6 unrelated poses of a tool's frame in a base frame.
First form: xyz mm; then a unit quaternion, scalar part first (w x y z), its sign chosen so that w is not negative.
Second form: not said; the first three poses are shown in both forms.
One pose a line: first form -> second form
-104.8 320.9 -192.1 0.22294 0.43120 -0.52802 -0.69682 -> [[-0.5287 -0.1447 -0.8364], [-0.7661 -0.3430 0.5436], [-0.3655 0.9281 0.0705]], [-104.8 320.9 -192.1]
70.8 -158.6 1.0 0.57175 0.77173 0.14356 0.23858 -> [[0.8449 -0.0512 0.5324], [0.4944 -0.3050 -0.8140], [0.2041 0.9510 -0.2324]], [70.8 -158.6 1.0]
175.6 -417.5 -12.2 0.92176 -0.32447 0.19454 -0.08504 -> [[0.9098 0.0305 0.4138], [-0.2830 0.7750 0.5651], [-0.3035 -0.6313 0.7137]], [175.6 -417.5 -12.2]
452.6 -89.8 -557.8 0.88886 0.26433 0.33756 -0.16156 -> [[0.7199 0.4657 0.5147], [-0.1088 0.8081 -0.5790], [-0.6855 0.3608 0.6324]], [452.6 -89.8 -557.8]
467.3 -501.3 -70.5 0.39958 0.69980 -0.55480 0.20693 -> [[0.2988 -0.9419 -0.1538], [-0.6111 -0.0651 -0.7889], [0.7330 0.3296 -0.5950]], [467.3 -501.3 -70.5]
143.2 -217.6 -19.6 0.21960 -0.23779 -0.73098 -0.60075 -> [[-0.7905 0.6115 -0.0353], [0.0838 0.1651 0.9827], [0.6068 0.7738 -0.1818]], [143.2 -217.6 -19.6]
